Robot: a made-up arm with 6 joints.
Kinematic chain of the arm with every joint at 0, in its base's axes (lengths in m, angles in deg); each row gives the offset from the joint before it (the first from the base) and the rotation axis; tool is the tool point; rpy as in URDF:
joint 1: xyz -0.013 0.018 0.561 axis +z
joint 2: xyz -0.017 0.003 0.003 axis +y
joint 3: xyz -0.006 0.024 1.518 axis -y
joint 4: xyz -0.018 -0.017 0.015 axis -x
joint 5: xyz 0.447 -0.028 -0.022 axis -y
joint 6: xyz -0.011 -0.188 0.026 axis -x
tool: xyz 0.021 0.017 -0.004 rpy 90 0 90
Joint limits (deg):
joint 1: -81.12..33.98
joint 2: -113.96..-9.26
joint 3: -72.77..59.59
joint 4: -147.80..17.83
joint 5: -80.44..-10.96
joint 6: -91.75..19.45
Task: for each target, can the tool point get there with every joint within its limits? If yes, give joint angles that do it. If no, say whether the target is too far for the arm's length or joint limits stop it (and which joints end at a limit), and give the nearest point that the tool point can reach.
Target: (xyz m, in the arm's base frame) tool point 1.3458 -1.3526 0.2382
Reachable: no: joint limits stop it (at a limit: joint 1, joint 2, joint 3, joint 5, joint 6) | nearest point -0.7347 -0.6871 0.1930 | short by 2.185 m
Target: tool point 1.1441 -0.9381 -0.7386
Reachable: no: joint limits stop it (at a limit: joint 1, joint 2, joint 3, joint 5, joint 6) | nearest point -0.7275 -0.6172 0.1415 | short by 2.093 m
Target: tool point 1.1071 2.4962 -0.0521
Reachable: no: too far | nearest point -0.1001 1.8903 0.0721 | short by 1.356 m
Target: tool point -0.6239 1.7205 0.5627
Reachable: yes | joints -68.20 -103.94 47.95 -104.69 -38.66 -26.91
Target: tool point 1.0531 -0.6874 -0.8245
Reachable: no: joint limits stop it (at a limit: joint 1, joint 2, joint 3, joint 5, joint 6) | nearest point -0.7308 -0.5941 0.1298 | short by 2.025 m
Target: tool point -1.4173 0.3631 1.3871
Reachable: yes | joints -8.75 -76.46 24.81 -124.41 -37.97 -18.71
